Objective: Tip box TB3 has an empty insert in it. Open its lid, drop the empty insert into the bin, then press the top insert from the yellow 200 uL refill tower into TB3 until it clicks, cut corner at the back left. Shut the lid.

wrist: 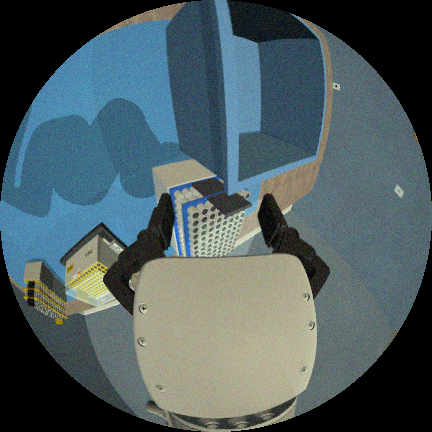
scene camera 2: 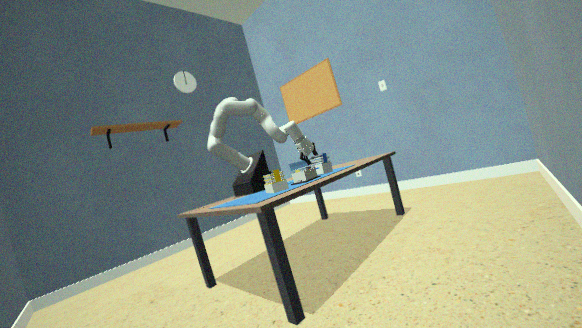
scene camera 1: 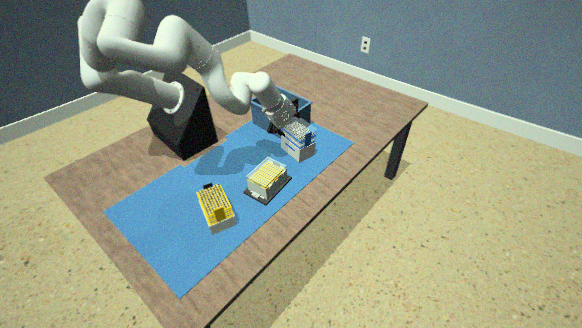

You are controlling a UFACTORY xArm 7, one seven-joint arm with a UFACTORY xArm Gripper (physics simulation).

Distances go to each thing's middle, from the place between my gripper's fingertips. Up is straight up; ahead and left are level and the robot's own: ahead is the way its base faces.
The blue bin (scene camera 1: 304, 108) lies 14 cm behind my hand, 7 cm to the left of it and 4 cm below it.
